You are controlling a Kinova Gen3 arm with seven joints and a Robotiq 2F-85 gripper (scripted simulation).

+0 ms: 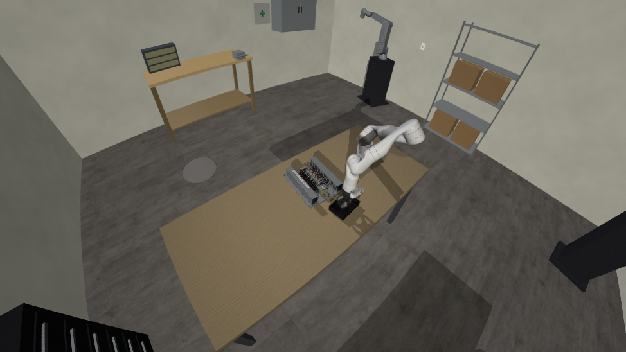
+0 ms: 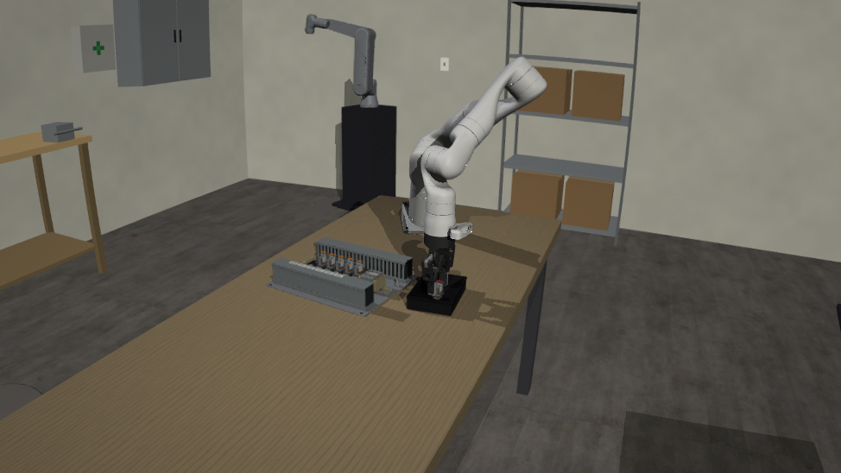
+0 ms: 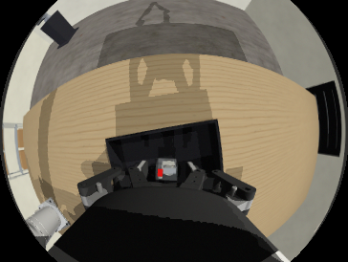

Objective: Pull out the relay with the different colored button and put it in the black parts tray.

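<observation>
My gripper is now 10 mm above the relay. The rest, counted from my hand: black parts tray: 20 mm below.
</observation>
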